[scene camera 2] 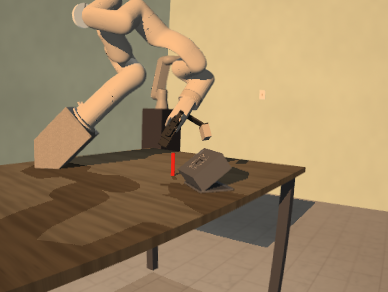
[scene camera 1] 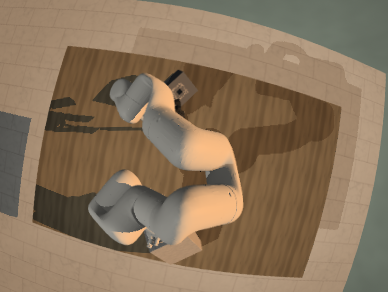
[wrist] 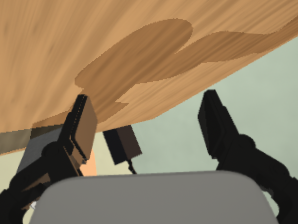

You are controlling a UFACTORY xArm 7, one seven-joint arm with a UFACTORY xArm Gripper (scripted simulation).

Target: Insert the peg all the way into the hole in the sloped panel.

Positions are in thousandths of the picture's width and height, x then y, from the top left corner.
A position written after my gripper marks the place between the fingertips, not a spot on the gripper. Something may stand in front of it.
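Observation:
My gripper (scene camera 2: 421, 488), in sight. Gripper (wrist: 495, 471), too.

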